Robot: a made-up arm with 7 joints. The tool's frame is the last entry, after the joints.
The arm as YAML. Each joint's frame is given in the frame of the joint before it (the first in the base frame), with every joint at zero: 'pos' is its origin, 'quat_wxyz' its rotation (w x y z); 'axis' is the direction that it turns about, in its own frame. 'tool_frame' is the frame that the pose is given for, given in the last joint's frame.
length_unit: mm
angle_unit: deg
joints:
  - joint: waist
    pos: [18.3, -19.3, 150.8]
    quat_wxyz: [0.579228, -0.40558, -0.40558, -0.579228]
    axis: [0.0, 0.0, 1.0]
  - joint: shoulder
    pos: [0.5, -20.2, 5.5]
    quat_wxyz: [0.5, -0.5, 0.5, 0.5]
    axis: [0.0, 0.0, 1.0]
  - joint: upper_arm
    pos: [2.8, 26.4, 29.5]
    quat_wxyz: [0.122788, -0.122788, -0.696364, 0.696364]
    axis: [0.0, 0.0, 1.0]
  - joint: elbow
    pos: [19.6, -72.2, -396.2]
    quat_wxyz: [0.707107, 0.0, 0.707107, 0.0]
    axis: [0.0, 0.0, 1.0]
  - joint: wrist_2
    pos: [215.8, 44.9, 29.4]
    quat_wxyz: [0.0, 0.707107, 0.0, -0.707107]
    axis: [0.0, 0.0, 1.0]
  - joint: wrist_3
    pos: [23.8, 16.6, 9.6]
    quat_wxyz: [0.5, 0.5, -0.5, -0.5]
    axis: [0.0, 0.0, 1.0]
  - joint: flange
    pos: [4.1, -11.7, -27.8]
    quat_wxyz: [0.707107, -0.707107, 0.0, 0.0]
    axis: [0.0, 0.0, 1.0]
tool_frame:
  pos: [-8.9, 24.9, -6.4]
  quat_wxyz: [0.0, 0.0, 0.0, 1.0]
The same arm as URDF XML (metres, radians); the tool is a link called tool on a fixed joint. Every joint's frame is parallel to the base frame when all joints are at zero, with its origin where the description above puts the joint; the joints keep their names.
<robot name="arm">
<joint name="waist" type="continuous"><parent link="base"/><child link="link1"/><origin xyz="0.0183 -0.0193 0.1508" rpy="0 0 0"/><axis xyz="0 0.9397 0.342"/></joint>
<joint name="shoulder" type="continuous"><parent link="link1"/><child link="link2"/><origin xyz="-0.0202 0.005 0.0024" rpy="0 0 0"/><axis xyz="1 0 0"/></joint>
<joint name="upper_arm" type="continuous"><parent link="link2"/><child link="link3"/><origin xyz="0.0295 0.0064 -0.0258" rpy="0 0 0"/><axis xyz="0 0 1"/></joint>
<joint name="elbow" type="continuous"><parent link="link3"/><child link="link4"/><origin xyz="0.0722 0.0196 -0.3962" rpy="0 0 0"/><axis xyz="0 1 0"/></joint>
<joint name="wrist_2" type="continuous"><parent link="link4"/><child link="link5"/><origin xyz="-0.0449 0.0294 -0.2158" rpy="0 0 0"/><axis xyz="0 0 1"/></joint>
<joint name="wrist_3" type="continuous"><parent link="link5"/><child link="link6"/><origin xyz="0.0166 -0.0238 0.0096" rpy="0 0 0"/><axis xyz="0 1 0"/></joint>
<joint name="flange" type="continuous"><parent link="link6"/><child link="link7"/><origin xyz="-0.0041 -0.0278 -0.0117" rpy="0 0 0"/><axis xyz="0 0 1"/></joint>
<joint name="tool_fixed" type="fixed"><parent link="link7"/><child link="tool"/><origin xyz="0.0089 -0.0249 -0.0064" rpy="0 0 0"/></joint>
<link name="base"/>
<link name="link1"/>
<link name="link2"/>
<link name="link3"/>
<link name="link4"/>
<link name="link5"/>
<link name="link6"/>
<link name="link7"/>
<link name="tool"/>
</robot>

